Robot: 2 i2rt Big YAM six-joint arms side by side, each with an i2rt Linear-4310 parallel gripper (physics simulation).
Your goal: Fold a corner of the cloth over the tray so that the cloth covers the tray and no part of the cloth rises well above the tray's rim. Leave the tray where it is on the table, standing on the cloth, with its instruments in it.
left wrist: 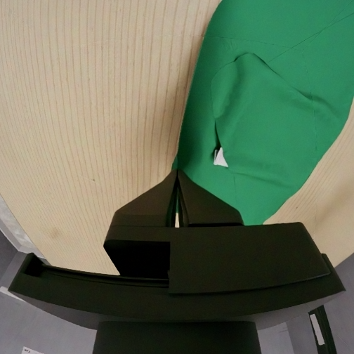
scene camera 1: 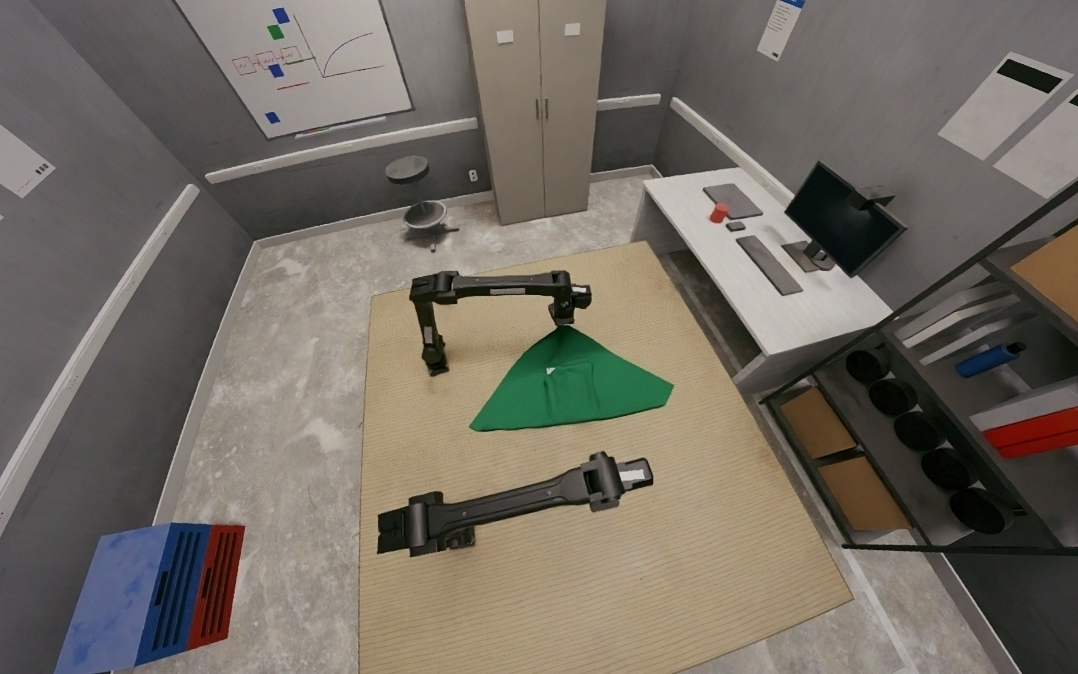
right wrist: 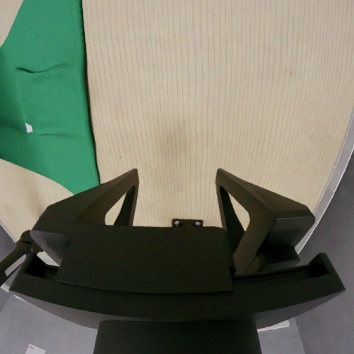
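Note:
The green cloth (scene camera 1: pixel 628 381) (left wrist: pixel 280 30) (right wrist: pixel 55 165) lies in a rough triangle on the table, a folded layer draped over the tray's raised outline. The tray is nearly hidden; a small pale bit, seemingly its corner (scene camera 1: pixel 550 370) (left wrist: pixel 220 157) (right wrist: pixel 29 128), shows at the layer's edge. Its instruments are hidden. My left gripper (scene camera 1: pixel 562 324) (left wrist: pixel 176 175) is shut on the cloth's upper corner, which rises to the fingertips. My right gripper (right wrist: pixel 176 174) is open and empty, above the table beside the cloth; its fingers are hidden by the arm in the scene view.
The wooden table top (scene camera 1: pixel 675 548) carries both arms. The left arm (scene camera 1: pixel 508 284) reaches above the cloth's upper side, the right arm (scene camera 1: pixel 516 499) lies below the cloth's lower edge. A white desk (scene camera 1: pixel 675 198) with a monitor (scene camera 1: pixel 842 218) and a shelf unit stand at the right.

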